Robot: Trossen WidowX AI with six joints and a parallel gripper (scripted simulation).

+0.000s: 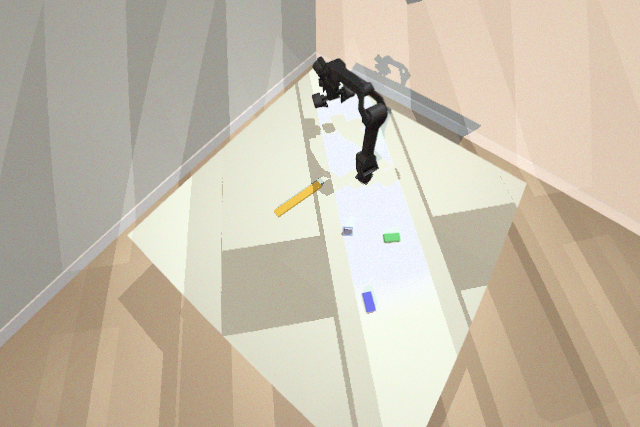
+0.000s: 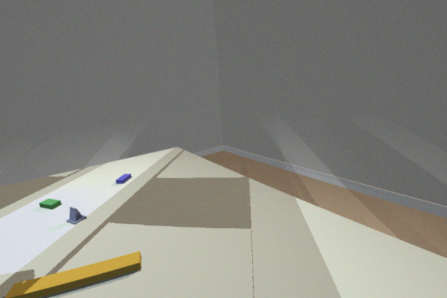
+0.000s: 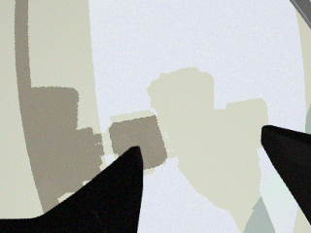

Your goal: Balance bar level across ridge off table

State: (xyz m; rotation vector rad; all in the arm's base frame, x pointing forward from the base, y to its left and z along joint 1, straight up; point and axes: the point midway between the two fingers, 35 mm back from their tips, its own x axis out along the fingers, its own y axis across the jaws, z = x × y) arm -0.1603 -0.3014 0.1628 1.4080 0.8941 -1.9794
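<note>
The long yellow bar lies 45 cm ahead of my gripper tip, 13 cm to the left of it and 12 cm below it. Round my gripper tip: green block 35 cm ahead, 55 cm to the left, 12 cm below; then blue block 61 cm ahead, 60 cm to the left, 12 cm below.
</note>
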